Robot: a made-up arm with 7 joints. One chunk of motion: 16 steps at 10 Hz.
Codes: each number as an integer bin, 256 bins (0 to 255) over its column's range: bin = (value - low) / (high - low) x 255, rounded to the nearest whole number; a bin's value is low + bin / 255 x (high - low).
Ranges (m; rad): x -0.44..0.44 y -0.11..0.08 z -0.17..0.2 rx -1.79..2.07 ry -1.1..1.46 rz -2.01..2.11
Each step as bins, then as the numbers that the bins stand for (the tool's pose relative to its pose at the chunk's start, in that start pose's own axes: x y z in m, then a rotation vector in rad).
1 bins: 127 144 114 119 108 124
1 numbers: -0.0017 -0.0027 -0.0046 0.0113 -0.0158 -0.0065
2 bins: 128 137 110 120 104 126
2 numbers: 0.0017 -0.0079 -0.0104 0.0265 -0.0559 0.0258
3 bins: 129 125 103 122 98 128
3 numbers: 0.0052 -0.0169 -0.0205 0.0567 -0.1162 0.0581
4 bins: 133 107 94 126 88 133
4 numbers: 0.0190 -0.0303 -0.0336 0.1173 -0.2165 0.1389
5 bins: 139 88 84 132 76 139
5 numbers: 0.0397 -0.0444 -0.0481 0.2081 -0.3370 0.2358
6 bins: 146 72 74 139 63 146
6 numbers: 0.0638 -0.0564 -0.0626 0.3141 -0.4675 0.3489
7 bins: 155 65 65 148 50 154
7 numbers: 0.0949 -0.0616 -0.0757 0.4503 -0.5980 0.4782
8 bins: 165 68 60 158 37 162
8 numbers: 0.1294 -0.0593 -0.0829 0.6017 -0.7285 0.6074
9 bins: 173 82 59 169 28 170
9 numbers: 0.1570 -0.0489 -0.0844 0.7682 -0.8189 0.7367
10 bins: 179 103 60 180 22 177
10 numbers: 0.1777 -0.0333 -0.0829 0.9347 -0.8791 0.8498
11 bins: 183 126 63 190 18 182
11 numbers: 0.1915 -0.0161 -0.0786 1.0861 -0.9193 0.9305
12 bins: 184 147 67 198 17 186
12 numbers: 0.1950 -0.0005 -0.0728 1.2072 -0.9293 0.9952
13 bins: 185 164 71 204 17 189
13 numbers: 0.1984 0.0122 -0.0670 1.2980 -0.9293 1.0436
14 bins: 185 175 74 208 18 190
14 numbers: 0.1984 0.0204 -0.0626 1.3585 -0.9193 1.0598
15 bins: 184 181 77 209 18 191
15 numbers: 0.1950 0.0249 -0.0583 1.3737 -0.9193 1.0760
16 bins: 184 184 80 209 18 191
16 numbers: 0.1950 0.0271 -0.0539 1.3737 -0.9193 1.0760
